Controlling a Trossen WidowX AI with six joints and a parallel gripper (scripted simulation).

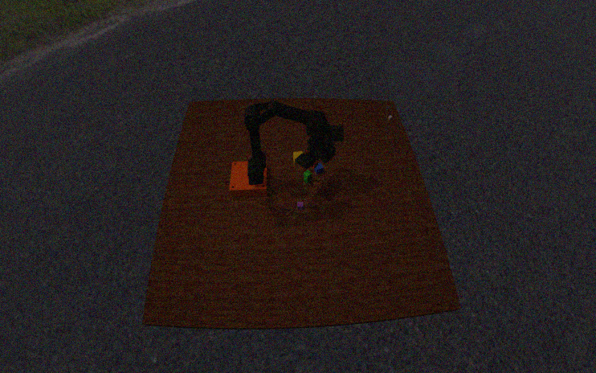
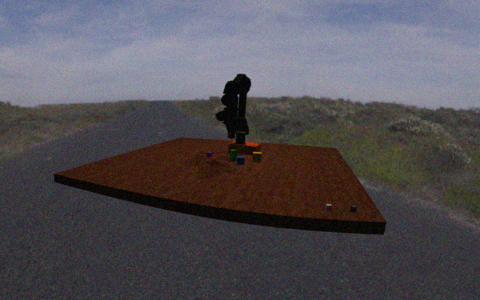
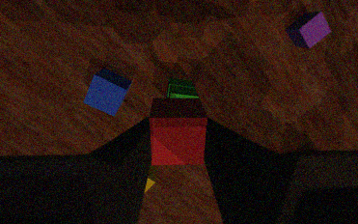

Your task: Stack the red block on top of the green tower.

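The blue block lies 11 cm below my gripper tip, 6 cm to the left of it and 4 cm ahead of it. Also, from my gripper tip: red block (right at my gripper tip); purple block (14 cm to the right, 12 cm below, 7 cm behind); yellow block (13 cm to the left, 11 cm below, 5 cm behind).
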